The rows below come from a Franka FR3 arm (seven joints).
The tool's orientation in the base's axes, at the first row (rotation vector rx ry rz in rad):
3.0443, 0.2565, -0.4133
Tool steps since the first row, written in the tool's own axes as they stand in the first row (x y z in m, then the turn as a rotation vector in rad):
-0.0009, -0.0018, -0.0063, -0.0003, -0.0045, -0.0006
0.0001, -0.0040, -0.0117, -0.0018, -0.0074, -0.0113
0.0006, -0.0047, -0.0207, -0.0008, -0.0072, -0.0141
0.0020, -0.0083, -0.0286, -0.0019, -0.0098, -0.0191
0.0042, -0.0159, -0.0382, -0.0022, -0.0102, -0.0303
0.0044, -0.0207, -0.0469, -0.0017, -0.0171, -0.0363
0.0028, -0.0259, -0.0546, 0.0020, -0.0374, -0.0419
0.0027, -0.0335, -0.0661, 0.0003, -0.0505, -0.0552
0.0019, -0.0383, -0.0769, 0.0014, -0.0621, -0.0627
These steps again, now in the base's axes. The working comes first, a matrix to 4 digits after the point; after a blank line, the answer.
The tool's axes in the first row as the columns of a matrix, in the base's axes (used below as rounded here):
0.9503, 0.1720, -0.2597
0.1563, -0.9844, -0.0802
-0.2694, 0.0356, -0.9624

0.0005, 0.0021, 0.0062, -0.0009, 0.0044, 0.0005
0.0024, 0.0049, 0.0111, 0.0000, 0.0079, 0.0111
0.0051, 0.0064, 0.0196, 0.0017, 0.0081, 0.0135
0.0079, 0.0108, 0.0267, 0.0015, 0.0109, 0.0185
0.0112, 0.0194, 0.0351, 0.0040, 0.0121, 0.0294
0.0128, 0.0248, 0.0432, 0.0049, 0.0195, 0.0348
0.0124, 0.0303, 0.0509, 0.0063, 0.0405, 0.0385
0.0140, 0.0387, 0.0617, 0.0059, 0.0542, 0.0512
0.0152, 0.0442, 0.0721, 0.0069, 0.0664, 0.0578

